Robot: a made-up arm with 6 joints. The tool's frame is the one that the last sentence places.
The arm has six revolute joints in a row. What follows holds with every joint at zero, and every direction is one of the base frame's.
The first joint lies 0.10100 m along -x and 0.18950 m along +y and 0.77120 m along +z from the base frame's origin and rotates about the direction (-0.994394, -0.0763, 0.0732), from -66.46 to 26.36 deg.
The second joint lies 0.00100 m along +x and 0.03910 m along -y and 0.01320 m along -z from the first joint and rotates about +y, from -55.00 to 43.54 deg.
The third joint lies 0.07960 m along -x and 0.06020 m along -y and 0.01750 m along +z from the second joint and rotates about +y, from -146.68 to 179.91 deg.
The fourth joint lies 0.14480 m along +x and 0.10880 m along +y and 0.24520 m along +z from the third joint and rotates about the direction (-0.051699, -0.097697, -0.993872), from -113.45 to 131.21 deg.
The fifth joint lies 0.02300 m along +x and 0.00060 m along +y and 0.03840 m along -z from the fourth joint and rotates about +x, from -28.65 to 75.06 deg.
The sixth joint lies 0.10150 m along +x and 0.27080 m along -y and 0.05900 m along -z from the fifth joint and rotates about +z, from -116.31 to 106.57 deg.
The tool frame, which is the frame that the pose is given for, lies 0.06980 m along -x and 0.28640 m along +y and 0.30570 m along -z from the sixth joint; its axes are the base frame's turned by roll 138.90, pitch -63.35 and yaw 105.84 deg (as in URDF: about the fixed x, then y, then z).
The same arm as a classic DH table. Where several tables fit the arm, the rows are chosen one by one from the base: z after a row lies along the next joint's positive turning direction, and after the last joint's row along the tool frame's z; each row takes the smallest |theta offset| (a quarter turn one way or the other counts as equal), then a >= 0, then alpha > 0; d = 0 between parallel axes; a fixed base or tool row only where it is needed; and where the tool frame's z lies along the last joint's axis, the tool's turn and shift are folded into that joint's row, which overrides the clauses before.
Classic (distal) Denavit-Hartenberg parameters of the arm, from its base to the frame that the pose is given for. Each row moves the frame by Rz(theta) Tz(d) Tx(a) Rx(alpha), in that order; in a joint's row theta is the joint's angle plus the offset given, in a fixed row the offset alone. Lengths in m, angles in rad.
base (fixed): theta_offset -1.4942  d 0.7649  a -0.1967  alpha 1.4975
joint 1: theta_offset 1.5652  d 0.0845  a -0.0131  alpha -1.6472
joint 2: theta_offset -1.4279  d 0.0000  a 0.0815  alpha 0.0000
joint 3: theta_offset -0.1644  d -0.0154  a -0.1319  alpha 1.6686
joint 4: theta_offset -1.5657  d -0.2154  a -0.0044  alpha 1.6225
joint 5: theta_offset 0.0980  d 0.1265  a 0.2708  alpha 1.5708
joint 6: theta_offset 1.0740  d -0.2862  a -0.1979  alpha -1.9156
tool (fixed): theta_offset -1.8895  d 0.2322  a 0.0000  alpha 0.0000
Joint limits (rad, base to tool): -1.1599..0.4601 -0.9599..0.7599 -2.5600..3.1400 -1.9801..2.2900 -0.5000..1.3100 -2.0300..1.8600

